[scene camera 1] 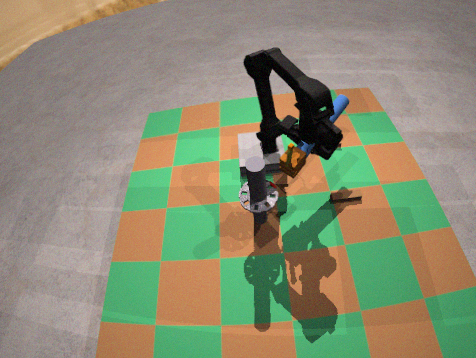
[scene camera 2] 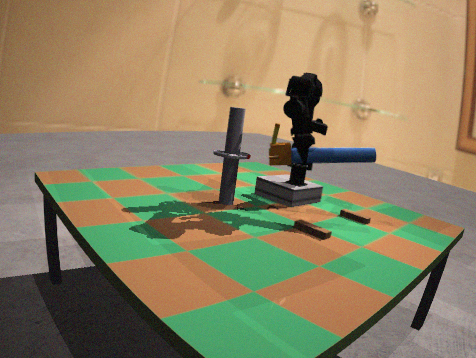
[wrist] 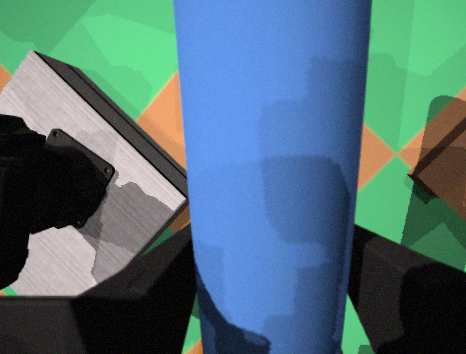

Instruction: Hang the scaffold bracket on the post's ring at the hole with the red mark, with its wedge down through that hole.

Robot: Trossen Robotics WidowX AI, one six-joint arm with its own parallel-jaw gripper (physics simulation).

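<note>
The scaffold bracket has a blue tube point(scene camera 1: 340, 106) point(scene camera 2: 345, 155) point(wrist: 275, 125), an orange head point(scene camera 1: 295, 164) point(scene camera 2: 280, 155) and a yellow-green wedge point(scene camera 2: 276, 134) standing up from the head. My gripper point(scene camera 1: 309, 146) point(scene camera 2: 301, 157) point(wrist: 265, 230) is shut on the tube and holds the bracket in the air, roughly level. The grey post point(scene camera 1: 257, 181) point(scene camera 2: 229, 186) carries a ring with holes point(scene camera 1: 244, 200) point(scene camera 2: 219, 153). The red mark point(scene camera 1: 273, 185) point(scene camera 2: 248, 156) is on the ring's side towards the head. The head is apart from the ring, near its height in scene camera 2. The ring does not show in the wrist view.
The arm's grey base point(scene camera 1: 250, 145) point(scene camera 2: 267, 188) point(wrist: 65, 105) stands behind the post in scene camera 1, close to the head. Two low brown blocks point(scene camera 2: 312, 229) point(scene camera 2: 355, 216) lie on the checkered table point(scene camera 1: 190, 290) point(scene camera 2: 210, 310); one block point(scene camera 1: 346, 198) also shows in scene camera 1.
</note>
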